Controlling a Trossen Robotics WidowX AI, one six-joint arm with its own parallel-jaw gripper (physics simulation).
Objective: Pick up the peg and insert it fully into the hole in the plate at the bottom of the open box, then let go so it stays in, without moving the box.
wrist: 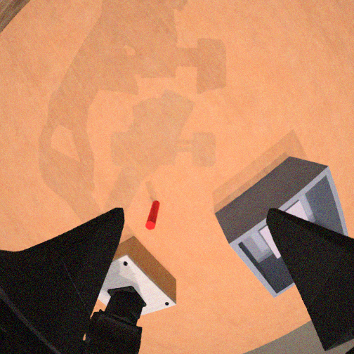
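The red peg (153, 215) stands upright on the tan table top, its brighter top end toward the bottom of the view. The open box (265, 195) is at the right, with dark outer walls and a blue-grey inside. Parts of the pale plate (298, 209) show at its bottom; the hole is hidden behind the right finger. My gripper (197, 215) is open with nothing between its fingers. In the view the peg appears between the two fingertips, nearer the left one, and the box appears partly behind the right finger.
A block with a white face (152, 295) and brown side is at the lower left, close to the peg, with a black fitting (125, 305) on it. It is partly behind the left finger. A grey surface (285, 342) shows at the bottom edge. Arm shadows fall across the table top (280, 65).
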